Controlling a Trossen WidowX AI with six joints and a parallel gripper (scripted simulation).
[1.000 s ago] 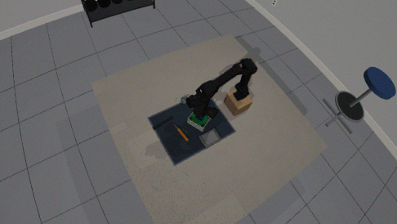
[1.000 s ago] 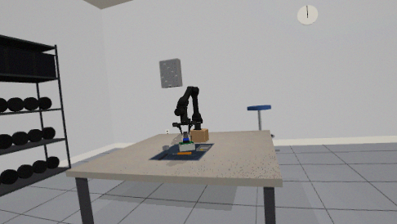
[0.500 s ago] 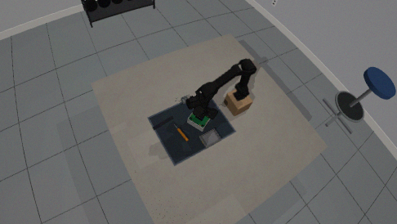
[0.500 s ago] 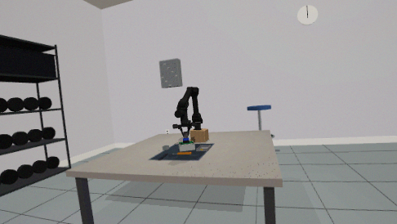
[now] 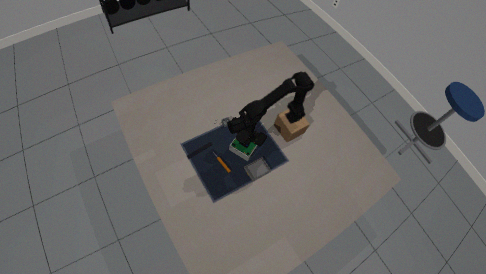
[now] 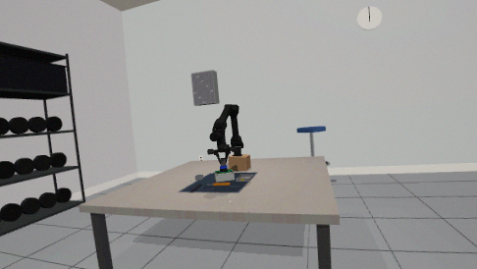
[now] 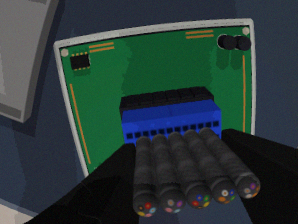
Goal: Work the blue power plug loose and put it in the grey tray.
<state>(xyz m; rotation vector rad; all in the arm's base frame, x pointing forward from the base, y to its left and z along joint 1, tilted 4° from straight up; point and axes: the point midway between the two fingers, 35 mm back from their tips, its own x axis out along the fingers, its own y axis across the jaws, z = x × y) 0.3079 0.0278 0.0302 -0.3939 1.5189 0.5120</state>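
The blue power plug lies 2 cm below my gripper tip. The rest, counted from my gripper tip: dark blue mat 10 cm below, 5 cm ahead; dark spudger bar 22 cm ahead, 10 cm below, 8 cm to the right.
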